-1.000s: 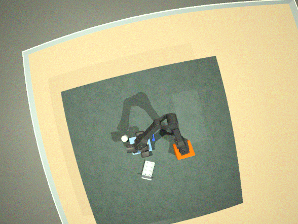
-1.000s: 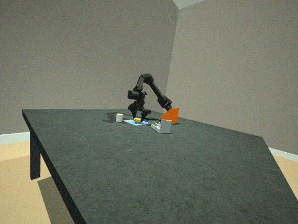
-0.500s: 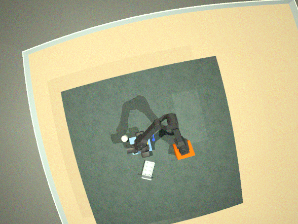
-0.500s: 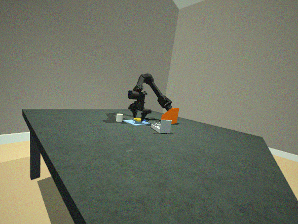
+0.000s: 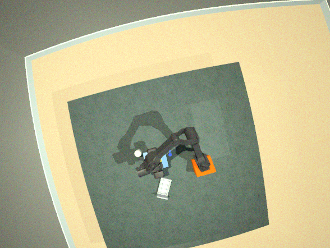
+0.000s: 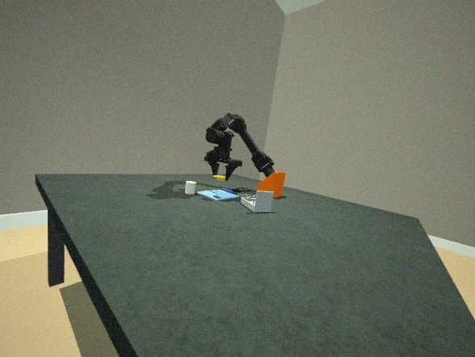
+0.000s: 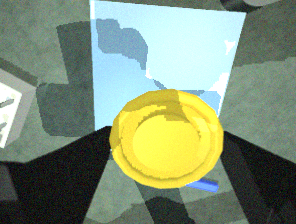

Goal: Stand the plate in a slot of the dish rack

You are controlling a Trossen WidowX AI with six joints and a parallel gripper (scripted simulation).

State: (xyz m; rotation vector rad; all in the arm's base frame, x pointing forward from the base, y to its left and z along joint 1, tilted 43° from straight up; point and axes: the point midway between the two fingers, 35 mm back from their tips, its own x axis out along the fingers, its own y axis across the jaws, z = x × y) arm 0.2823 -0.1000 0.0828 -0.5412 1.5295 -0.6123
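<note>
The dish rack is 200 mm to the left of my gripper tip, 50 mm below it and 10 mm ahead of it. From my gripper tip the other things lie so: yellow plate 10 mm above; then light blue mat 70 mm below, 10 mm to the left, 10 mm ahead; then small white cup 110 mm ahead, 80 mm to the right, 50 mm below.
</note>
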